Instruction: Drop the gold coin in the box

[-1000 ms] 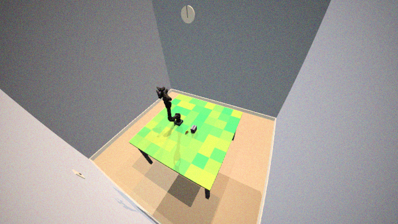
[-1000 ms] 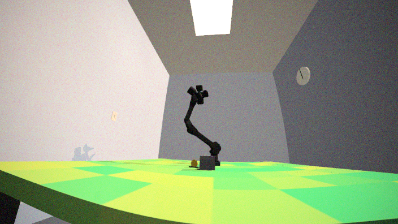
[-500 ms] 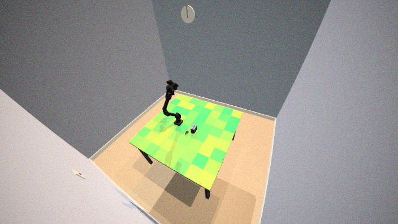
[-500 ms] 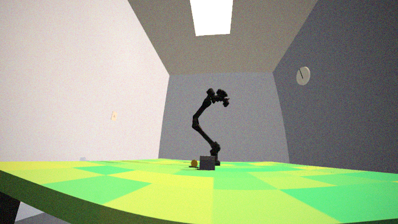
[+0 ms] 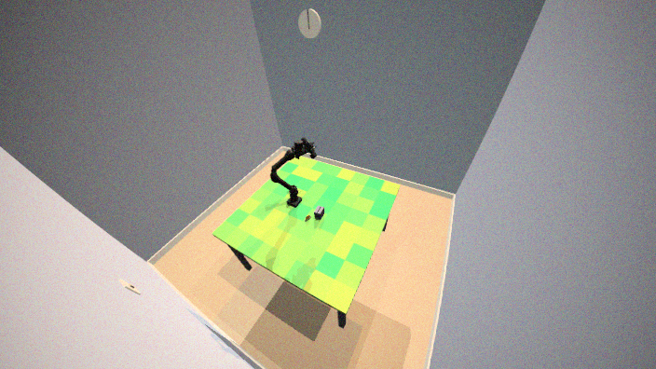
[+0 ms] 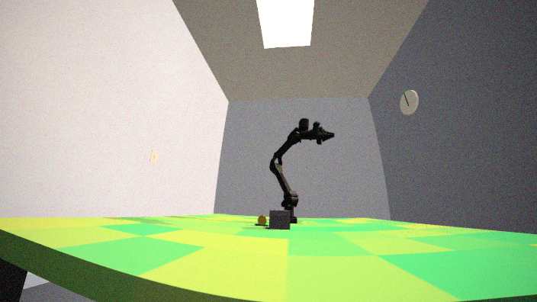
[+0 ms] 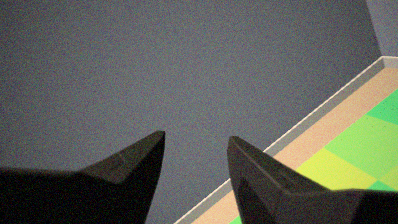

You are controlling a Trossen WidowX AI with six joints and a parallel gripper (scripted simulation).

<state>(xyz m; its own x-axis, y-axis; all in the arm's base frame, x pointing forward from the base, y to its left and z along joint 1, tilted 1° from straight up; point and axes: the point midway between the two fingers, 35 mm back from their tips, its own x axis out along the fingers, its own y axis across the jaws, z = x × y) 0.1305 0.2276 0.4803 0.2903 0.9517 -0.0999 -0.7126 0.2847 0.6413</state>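
Now: the gold coin 480 mm below my gripper tip, 400 mm to the right of it and 70 mm ahead of it.
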